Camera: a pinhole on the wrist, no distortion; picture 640 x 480 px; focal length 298.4 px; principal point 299.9 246.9 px. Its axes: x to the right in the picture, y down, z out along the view. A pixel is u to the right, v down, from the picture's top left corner.
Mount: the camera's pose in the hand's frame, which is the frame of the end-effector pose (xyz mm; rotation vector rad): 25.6 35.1 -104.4 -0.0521 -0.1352 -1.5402
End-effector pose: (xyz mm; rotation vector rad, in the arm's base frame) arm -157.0 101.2 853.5 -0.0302 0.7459 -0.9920
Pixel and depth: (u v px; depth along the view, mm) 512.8 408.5 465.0
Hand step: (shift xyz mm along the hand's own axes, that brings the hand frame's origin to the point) 259.8 -231.1 409.4
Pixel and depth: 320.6 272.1 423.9
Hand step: 38.9 57.3 321.2
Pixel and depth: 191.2 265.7 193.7
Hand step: 25.4 128.5 79.8
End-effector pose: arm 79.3 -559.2 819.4 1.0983 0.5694 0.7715
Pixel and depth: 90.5 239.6 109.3
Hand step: 15.0 124.1 -5.4
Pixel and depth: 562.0 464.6 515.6
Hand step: 384.2 -341.4 480.5
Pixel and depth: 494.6 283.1 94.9
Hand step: 33.4 -14.7 -2.3
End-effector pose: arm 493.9 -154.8 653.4 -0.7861 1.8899 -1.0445
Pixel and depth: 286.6 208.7 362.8
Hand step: -41.0 92.7 251.0
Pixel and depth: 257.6 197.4 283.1
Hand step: -37.7 107.0 169.0
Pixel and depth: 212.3 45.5 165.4
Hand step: -96.1 99.4 48.0
